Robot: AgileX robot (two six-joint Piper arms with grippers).
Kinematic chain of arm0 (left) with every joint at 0, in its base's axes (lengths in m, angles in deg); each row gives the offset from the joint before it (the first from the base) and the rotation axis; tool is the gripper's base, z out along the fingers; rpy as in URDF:
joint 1: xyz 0 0 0.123 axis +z
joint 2: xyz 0 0 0 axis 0.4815 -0.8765 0
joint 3: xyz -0.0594 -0.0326 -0.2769 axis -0.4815 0.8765 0
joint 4: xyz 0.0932 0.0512 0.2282 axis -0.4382 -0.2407 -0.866
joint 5: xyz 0 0 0 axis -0.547 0.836 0.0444
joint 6: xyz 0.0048 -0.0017 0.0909 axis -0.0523 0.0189 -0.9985
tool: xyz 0 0 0 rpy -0.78 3.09 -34.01
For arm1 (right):
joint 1: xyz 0 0 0.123 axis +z
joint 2: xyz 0 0 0 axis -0.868 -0.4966 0
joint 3: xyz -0.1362 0.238 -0.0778 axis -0.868 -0.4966 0
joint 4: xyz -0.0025 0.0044 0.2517 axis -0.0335 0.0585 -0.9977
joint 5: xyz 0 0 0 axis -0.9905 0.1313 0.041
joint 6: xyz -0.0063 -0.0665 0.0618 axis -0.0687 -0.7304 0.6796
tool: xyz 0 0 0 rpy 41.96 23.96 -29.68
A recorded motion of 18 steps. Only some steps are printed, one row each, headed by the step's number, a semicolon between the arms.
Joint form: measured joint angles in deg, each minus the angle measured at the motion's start. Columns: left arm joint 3, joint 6, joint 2, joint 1, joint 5, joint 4; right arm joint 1, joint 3, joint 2, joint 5, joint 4, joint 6.
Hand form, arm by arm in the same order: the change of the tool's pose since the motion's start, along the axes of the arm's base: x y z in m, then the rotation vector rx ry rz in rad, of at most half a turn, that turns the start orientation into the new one. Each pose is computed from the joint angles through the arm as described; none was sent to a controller.
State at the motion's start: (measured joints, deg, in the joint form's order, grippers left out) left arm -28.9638 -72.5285 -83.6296 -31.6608 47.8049 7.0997; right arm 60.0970 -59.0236 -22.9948 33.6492 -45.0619 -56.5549
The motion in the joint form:
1: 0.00 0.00 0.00 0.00 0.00 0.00; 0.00 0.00 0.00 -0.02 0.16 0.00
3: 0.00 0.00 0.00 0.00 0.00 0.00; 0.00 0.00 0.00 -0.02 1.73 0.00
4: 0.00 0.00 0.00 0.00 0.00 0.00; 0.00 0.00 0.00 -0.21 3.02 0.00
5: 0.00 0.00 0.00 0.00 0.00 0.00; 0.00 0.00 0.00 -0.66 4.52 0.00
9: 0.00 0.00 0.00 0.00 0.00 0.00; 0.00 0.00 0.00 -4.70 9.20 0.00
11: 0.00 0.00 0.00 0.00 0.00 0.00; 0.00 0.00 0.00 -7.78 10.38 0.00
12: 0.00 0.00 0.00 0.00 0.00 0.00; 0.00 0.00 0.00 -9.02 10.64 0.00
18: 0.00 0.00 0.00 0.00 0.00 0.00; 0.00 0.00 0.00 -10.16 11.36 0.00
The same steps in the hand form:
1: 0.0000 0.0000 0.0000 0.0000 0.0000 0.0000; 0.0000 0.0000 0.0000 -0.0028 0.0004 -0.0002
3: 0.0000 0.0000 0.0000 0.0000 0.0000 0.0000; 0.0000 -0.0005 -0.0001 -0.0301 0.0004 -0.0021
4: 0.0000 0.0000 0.0000 0.0000 0.0000 0.0000; 0.0000 -0.0008 -0.0004 -0.0526 0.0038 -0.0034
5: 0.0000 0.0000 0.0000 0.0000 0.0000 0.0000; -0.0001 -0.0012 -0.0012 -0.0787 0.0116 -0.0046
9: 0.0000 0.0000 0.0000 0.0000 0.0000 0.0000; -0.0011 -0.0028 -0.0075 -0.1602 0.0824 -0.0071
11: 0.0000 0.0000 0.0000 0.0000 0.0000 0.0000; -0.0022 -0.0035 -0.0123 -0.1805 0.1362 -0.0071
12: 0.0000 0.0000 0.0000 0.0000 0.0000 0.0000; -0.0027 -0.0038 -0.0142 -0.1850 0.1579 -0.0068
18: 0.0000 0.0000 0.0000 0.0000 0.0000 0.0000; -0.0032 -0.0043 -0.0159 -0.1973 0.1779 -0.0080

